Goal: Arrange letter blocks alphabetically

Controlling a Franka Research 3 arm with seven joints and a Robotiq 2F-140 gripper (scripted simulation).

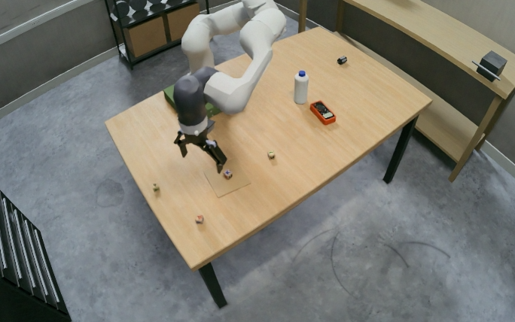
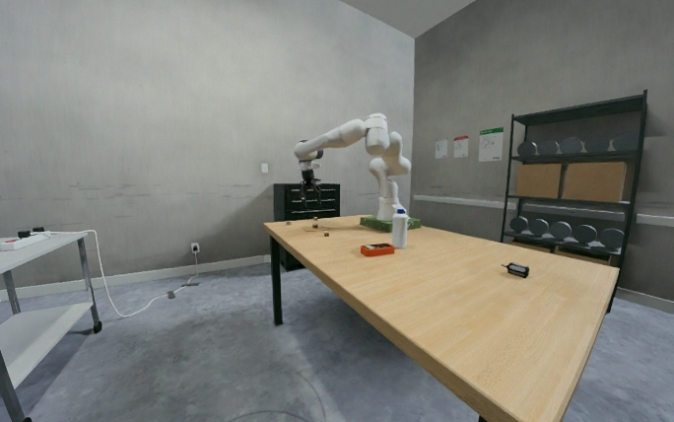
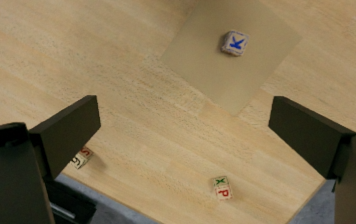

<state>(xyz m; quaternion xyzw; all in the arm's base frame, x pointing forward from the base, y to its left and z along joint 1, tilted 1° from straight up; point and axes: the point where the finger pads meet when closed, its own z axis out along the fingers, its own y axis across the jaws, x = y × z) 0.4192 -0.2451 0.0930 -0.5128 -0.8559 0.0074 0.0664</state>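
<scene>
The tan mat lies 140 mm below my hand, 80 mm to the left of it and 20 mm ahead of it. Round my hand: white bottle 600 mm to the left, 160 mm behind, 60 mm below; block 280 mm to the left, 130 mm below, 40 mm ahead; orange meter 620 mm to the left, 120 mm below, 20 mm behind.
</scene>
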